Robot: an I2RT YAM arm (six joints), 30 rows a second.
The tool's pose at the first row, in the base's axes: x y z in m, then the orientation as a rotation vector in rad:
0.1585, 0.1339, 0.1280, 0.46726, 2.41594, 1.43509
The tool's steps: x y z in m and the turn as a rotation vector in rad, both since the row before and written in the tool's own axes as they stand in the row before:
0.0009, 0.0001, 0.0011, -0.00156, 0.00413, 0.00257
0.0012, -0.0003, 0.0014, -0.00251, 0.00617, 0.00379
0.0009, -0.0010, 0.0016, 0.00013, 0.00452, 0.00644
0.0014, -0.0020, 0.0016, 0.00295, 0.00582, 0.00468
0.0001, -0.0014, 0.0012, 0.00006, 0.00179, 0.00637
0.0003, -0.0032, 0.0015, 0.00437, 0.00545, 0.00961
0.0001, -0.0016, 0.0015, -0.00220, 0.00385, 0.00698
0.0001, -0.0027, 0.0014, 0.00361, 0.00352, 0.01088
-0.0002, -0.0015, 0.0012, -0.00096, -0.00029, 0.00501
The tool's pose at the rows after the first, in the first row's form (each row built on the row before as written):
0.1581, 0.1352, 0.1275, 0.46766, 2.41813, 1.44029
0.1575, 0.1367, 0.1265, 0.46815, 2.42123, 1.44825
0.1572, 0.1379, 0.1248, 0.47364, 2.42553, 1.45333
0.1563, 0.1389, 0.1222, 0.47671, 2.43300, 1.45522
0.1565, 0.1393, 0.1204, 0.48381, 2.43511, 1.45874
0.1563, 0.1392, 0.1169, 0.49378, 2.44399, 1.46074
0.1565, 0.1397, 0.1148, 0.50000, 2.44578, 1.46831
0.1565, 0.1397, 0.1118, 0.51268, 2.45264, 1.47050
0.1569, 0.1399, 0.1099, 0.51918, 2.45207, 1.47335

